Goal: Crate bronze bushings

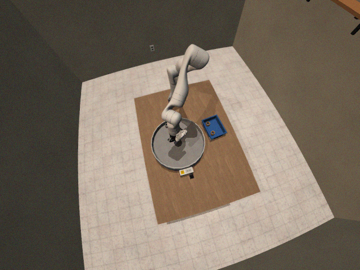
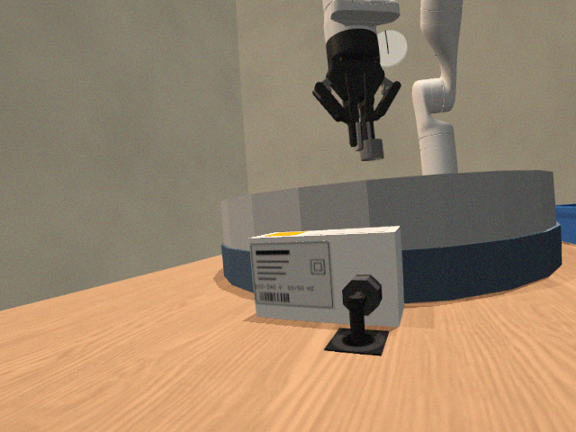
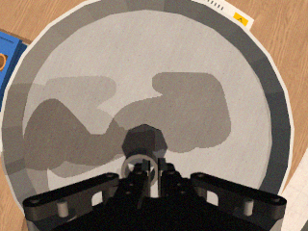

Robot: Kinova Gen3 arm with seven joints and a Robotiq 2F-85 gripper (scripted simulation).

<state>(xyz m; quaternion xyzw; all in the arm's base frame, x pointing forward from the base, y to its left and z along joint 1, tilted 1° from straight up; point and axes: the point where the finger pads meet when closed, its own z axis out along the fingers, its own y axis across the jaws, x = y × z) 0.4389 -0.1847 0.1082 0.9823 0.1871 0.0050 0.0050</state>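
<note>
My hand is 1 cm short of the turning table, 1 cm to the right of it and 12 cm above it. From my hand the other things lie so: blue crate 1 cm behind, 35 cm to the left, 15 cm below.
</note>
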